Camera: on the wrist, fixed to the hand. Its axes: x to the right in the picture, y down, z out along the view.
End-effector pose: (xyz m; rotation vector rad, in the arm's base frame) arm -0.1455 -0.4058 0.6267 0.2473 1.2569 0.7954
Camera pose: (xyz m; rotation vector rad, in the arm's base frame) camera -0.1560 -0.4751 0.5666 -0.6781 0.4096 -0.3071
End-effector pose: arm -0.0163 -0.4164 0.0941 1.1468 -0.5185 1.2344
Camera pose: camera 0.0447 -0.3691 0.0435 1.1111 -0.2229 -0.4685
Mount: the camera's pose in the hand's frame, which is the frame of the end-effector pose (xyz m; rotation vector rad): -0.0012 -0.0799 -0.0462 -0.4150 -0.6112 -1.4499
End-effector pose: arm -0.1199 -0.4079 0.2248 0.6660 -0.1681 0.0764
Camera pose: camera -0.1051 -0.4419 0.1403 0.2517 -0.2420 -1.5274
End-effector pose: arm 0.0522 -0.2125 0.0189 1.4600 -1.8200 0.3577
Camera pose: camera 0.1436 -0.2068 0.0302 2.2231 -0.6739 -1.1857
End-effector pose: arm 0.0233 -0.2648 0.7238 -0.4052 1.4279 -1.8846
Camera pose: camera -0.0336 -0.2220 0.7825 2.1676 -0.9318 1.7475
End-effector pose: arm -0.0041 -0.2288 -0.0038 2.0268 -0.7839 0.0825
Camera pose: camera 0.0507 -0.1627 -0.0377 1.7563 0.4590 -1.4181
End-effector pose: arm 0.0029 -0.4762 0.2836 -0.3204 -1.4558 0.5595
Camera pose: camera 0.0615 -0.5375 0.3200 0.6544 -1.9376 -0.9008
